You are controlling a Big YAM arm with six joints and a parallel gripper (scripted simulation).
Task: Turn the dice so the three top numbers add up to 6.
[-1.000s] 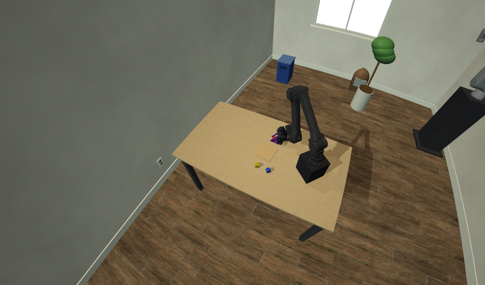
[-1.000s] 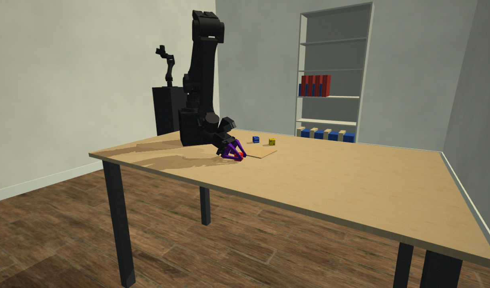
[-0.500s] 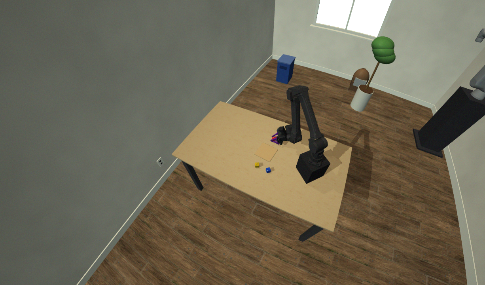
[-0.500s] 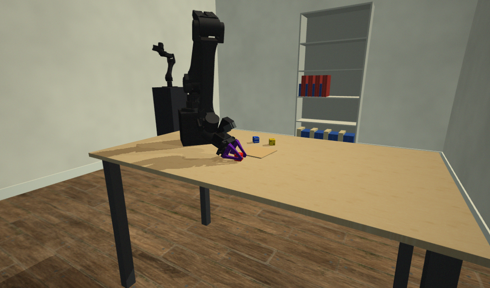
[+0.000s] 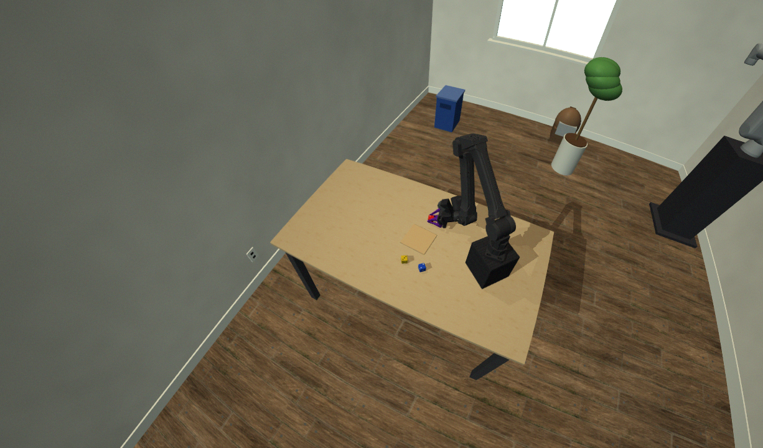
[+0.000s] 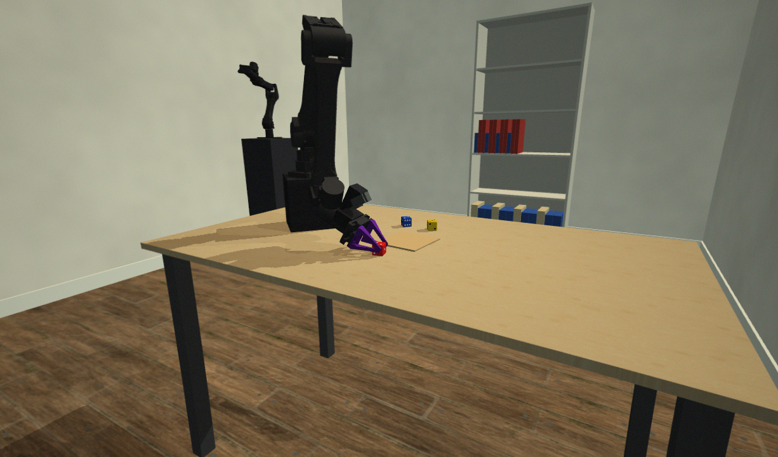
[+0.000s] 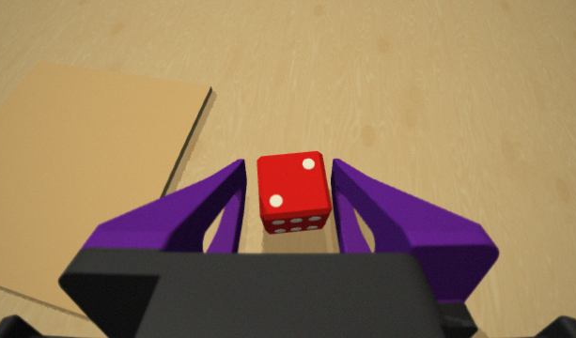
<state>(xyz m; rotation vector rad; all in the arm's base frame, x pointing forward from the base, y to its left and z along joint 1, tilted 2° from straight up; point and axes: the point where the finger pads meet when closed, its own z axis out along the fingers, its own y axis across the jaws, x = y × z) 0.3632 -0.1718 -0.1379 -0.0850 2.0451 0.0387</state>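
My hand is 1 cm above the red die. Also, from my hand: blue die: 30 cm to the left, 7 cm behind, 1 cm below; yellow die: 29 cm to the left, 3 cm ahead, 1 cm below; tan mat: 14 cm to the left, 2 cm below, 1 cm ahead.
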